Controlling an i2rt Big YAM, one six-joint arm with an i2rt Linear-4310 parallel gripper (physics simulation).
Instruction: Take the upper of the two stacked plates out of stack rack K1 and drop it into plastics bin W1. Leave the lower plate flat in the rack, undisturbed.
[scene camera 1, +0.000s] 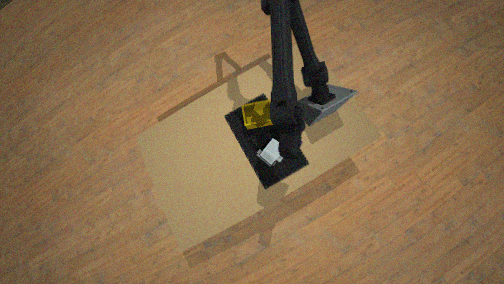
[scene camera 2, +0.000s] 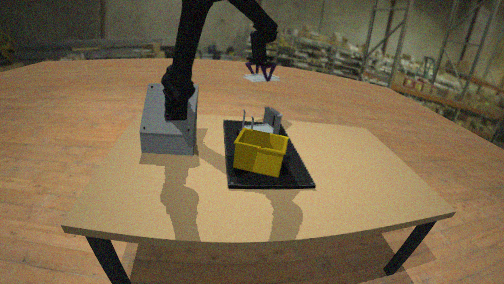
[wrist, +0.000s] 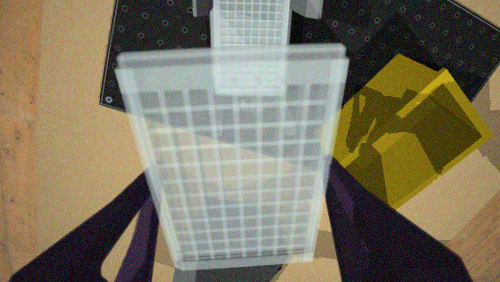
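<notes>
The upper clear gridded plate is off the rack, high in the air. My gripper is shut on it, one finger against each long side. The lower plate lies in stack rack K1, partly seen through the held plate in the wrist view. Yellow plastics bin W1 stands upright beside the rack, partly hidden by the arm in scene camera 1. There, the fingers are hidden and the pale parts near the rack are hard to tell apart.
Rack and bin stand on a black perforated board on the tan table. The rack's back panel and thin posts rise above the lower plate. The arm's grey base block stands near the board.
</notes>
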